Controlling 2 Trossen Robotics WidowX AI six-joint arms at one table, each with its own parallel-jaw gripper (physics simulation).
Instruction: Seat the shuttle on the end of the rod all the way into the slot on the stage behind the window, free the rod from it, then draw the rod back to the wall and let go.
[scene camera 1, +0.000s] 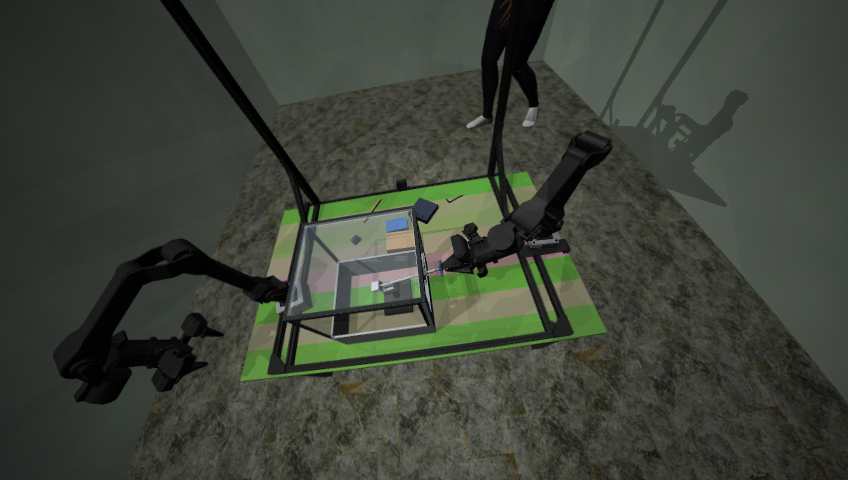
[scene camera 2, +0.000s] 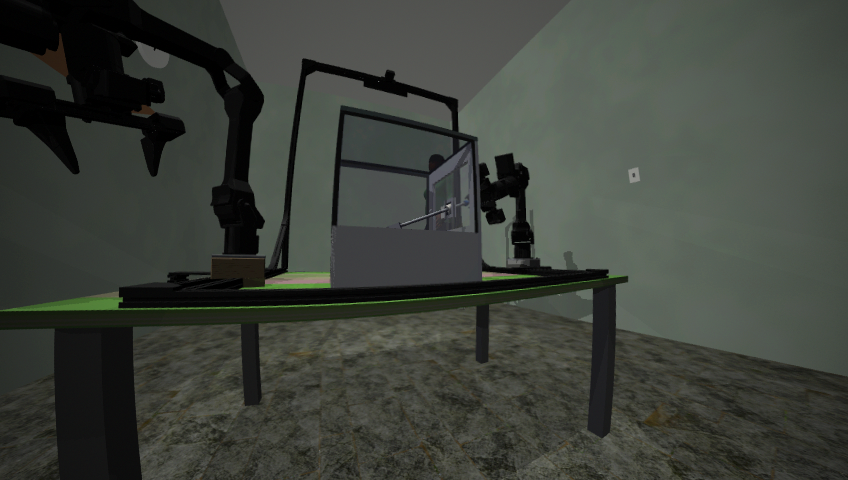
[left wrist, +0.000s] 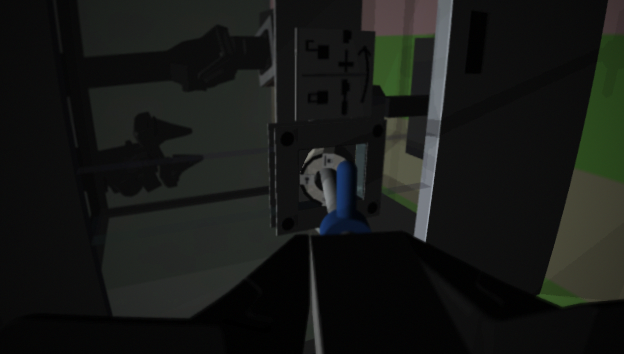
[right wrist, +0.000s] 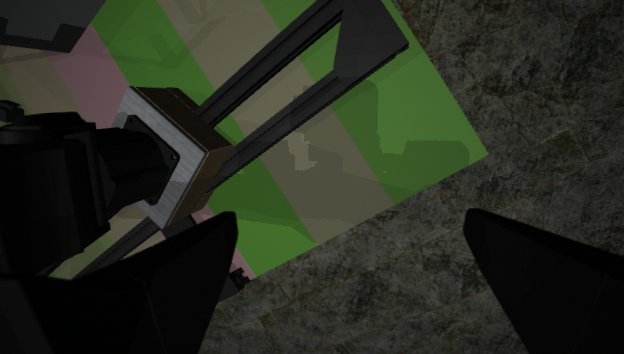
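Pixels of known places: left gripper, fingertip midpoint: (scene camera 1: 442, 268) (scene camera 2: 467, 202) (left wrist: 349, 247); right gripper, fingertip midpoint: (scene camera 1: 215, 349) (scene camera 2: 119, 175) (left wrist: 197, 144) (right wrist: 350, 222); left arm's base, link origin: (scene camera 1: 541, 232) (scene camera 2: 522, 258); right arm's base, link origin: (scene camera 2: 239, 255) (right wrist: 144, 160).
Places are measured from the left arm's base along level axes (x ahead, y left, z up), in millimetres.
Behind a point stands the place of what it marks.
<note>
The rod (scene camera 1: 410, 277) (scene camera 2: 422, 217) (left wrist: 328, 189) {x 415, y 185, z 152 mm} passes through the port plate (left wrist: 287, 182) {x 433, y 188, z 162 mm} in the case's side wall, sloping down inside. Its blue collar with a peg (scene camera 1: 441, 268) {x 384, y 191, z 168 mm} (left wrist: 346, 192) {x 384, y 170, z 163 mm} is outside. The white shuttle (scene camera 1: 376, 286) {x 592, y 197, z 89 mm} is at the inner end, above and beside the dark stage (scene camera 1: 398, 305) {x 479, y 322, z 285 mm}; the slot cannot be made out. My left gripper (scene camera 1: 448, 267) {x 381, y 188, z 162 mm} (left wrist: 349, 247) {x 381, y 188, z 162 mm} is shut on the rod's outer end, right behind the collar; its fingers hide the grasp. My right gripper (scene camera 1: 214, 349) {x 1050, y 366, z 120 mm} (scene camera 2: 114, 172) {x 1050, y 366, z 120 mm} (right wrist: 350, 222) {x 1050, y 366, z 120 mm} is open and empty, off the table's left side.
The glass case (scene camera 1: 354, 312) {x 576, y 329, z 279 mm} (scene camera 2: 404, 255) {x 602, y 330, z 10 mm} surrounds the stage. A blue block (scene camera 1: 396, 224) {x 559, y -118, z -20 mm} and a tan block (scene camera 1: 399, 240) {x 540, y -23, z 0 mm} show through its top. A dark blue block (scene camera 1: 425, 209) {x 434, y -194, z -33 mm} and a hex key (scene camera 1: 455, 198) {x 294, y -258, z -54 mm} lie behind it. Black rails (scene camera 1: 410, 358) {x 507, y 391, z -40 mm} edge the table.
</note>
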